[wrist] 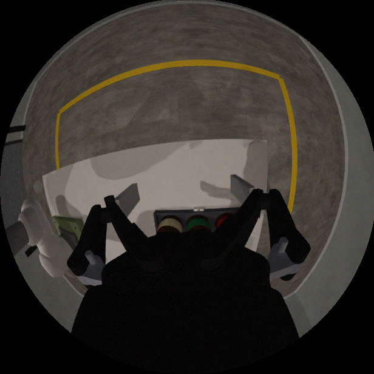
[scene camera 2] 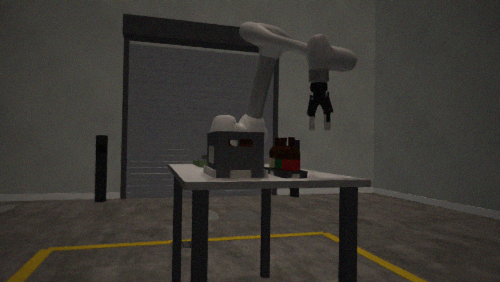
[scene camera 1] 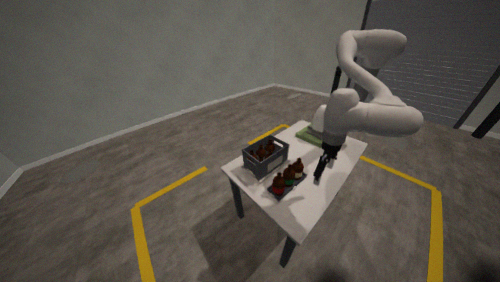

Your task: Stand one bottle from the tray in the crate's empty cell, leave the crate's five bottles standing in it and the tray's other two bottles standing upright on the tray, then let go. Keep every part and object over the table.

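Frame: origin at the arm's base, x right, y ahead, z up, level; millimetres.
Seen in the pictures: gripper, fingertip midpoint: (scene camera 2: pixel 319 129) (scene camera 1: pixel 322 175); arm's base, link origin: (scene camera 1: pixel 319 133).
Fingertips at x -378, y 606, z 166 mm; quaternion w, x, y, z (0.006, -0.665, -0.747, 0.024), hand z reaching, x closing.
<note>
Pixels of each thing's top centre, then the offset from my fingertips to it. "spot": a spot on its surface instead. Level surfaces: height alone.
- grey crate, top centre: (scene camera 2: pixel 233 132) (scene camera 1: pixel 265 146) dx +395, dy +48, dz -24 mm
- dark tray, surface spot: (scene camera 2: pixel 295 173) spot: dx +165, dy +181, dz -182 mm
- cream-label, top centre: (scene camera 2: pixel 277 138) (scene camera 1: pixel 299 159) dx +182, dy -44, dz -40 mm
- green-label, top centre: (scene camera 2: pixel 283 137) (scene camera 1: pixel 290 165) dx +177, dy +42, dz -40 mm
- red-label, top centre: (scene camera 2: pixel 291 137) (scene camera 1: pixel 279 173) dx +170, dy +136, dz -40 mm
- white table, surface height: dz -200 mm
The grey crate (scene camera 1: pixel 253 166) (scene camera 2: pixel 235 161) stands on the table, with brown bottles (scene camera 1: pixel 270 146) upright inside; its cells are too small to count. The dark tray (scene camera 1: pixel 281 195) (scene camera 2: pixel 295 173) (wrist: pixel 172 212) lies beside it. On it stand three upright brown bottles in a row: cream-label (scene camera 1: pixel 298 169) (wrist: pixel 170 225), green-label (scene camera 1: pixel 289 176) (wrist: pixel 198 223) and red-label (scene camera 1: pixel 278 185) (scene camera 2: pixel 291 164) (wrist: pixel 223 220). My gripper (scene camera 1: pixel 323 169) (scene camera 2: pixel 320 123) (wrist: pixel 183 187) is open and empty, pointing down, high above the table and off to the side of the tray away from the crate. The wrist view hides the bottles' tops.
A green board (scene camera 1: pixel 306 135) (scene camera 2: pixel 200 163) (wrist: pixel 69 225) lies at the table's end near the arm's base. The white table (scene camera 1: pixel 302 220) (scene camera 2: pixel 320 178) (wrist: pixel 165 175) has open edges all round. Yellow lines (scene camera 1: pixel 170 187) (wrist: pixel 197 63) mark the floor.
</note>
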